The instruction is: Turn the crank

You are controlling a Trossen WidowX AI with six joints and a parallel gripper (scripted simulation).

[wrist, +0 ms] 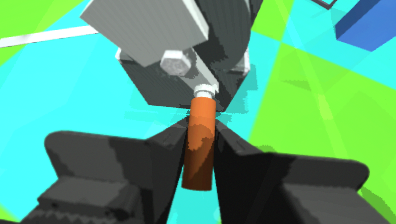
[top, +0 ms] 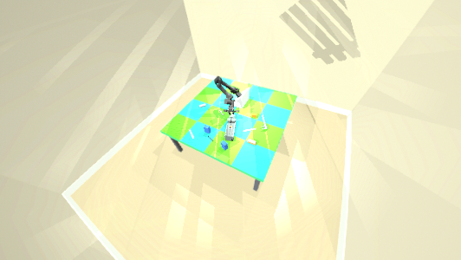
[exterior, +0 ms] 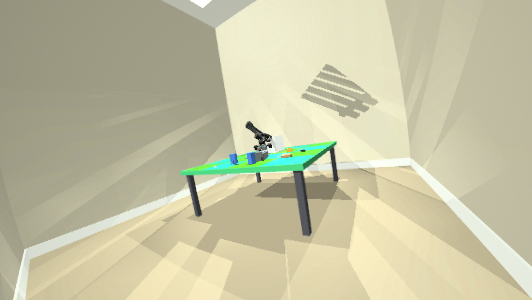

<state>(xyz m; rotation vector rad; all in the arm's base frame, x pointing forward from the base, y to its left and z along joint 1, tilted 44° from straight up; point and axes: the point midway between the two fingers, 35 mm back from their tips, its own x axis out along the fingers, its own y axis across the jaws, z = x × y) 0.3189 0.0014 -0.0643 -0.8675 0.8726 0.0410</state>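
My gripper tip is now 20 mm below the crank handle, 20 mm past it and 10 mm to the left of it. Round my gripper tip: red pointer (150 mm ahead, 80 mm to the left, 40 mm above); then orange piece (220 mm to the left, 180 mm behind, 20 mm below); then black L-shaped key (330 mm ahead, 90 mm to the right, 30 mm below).
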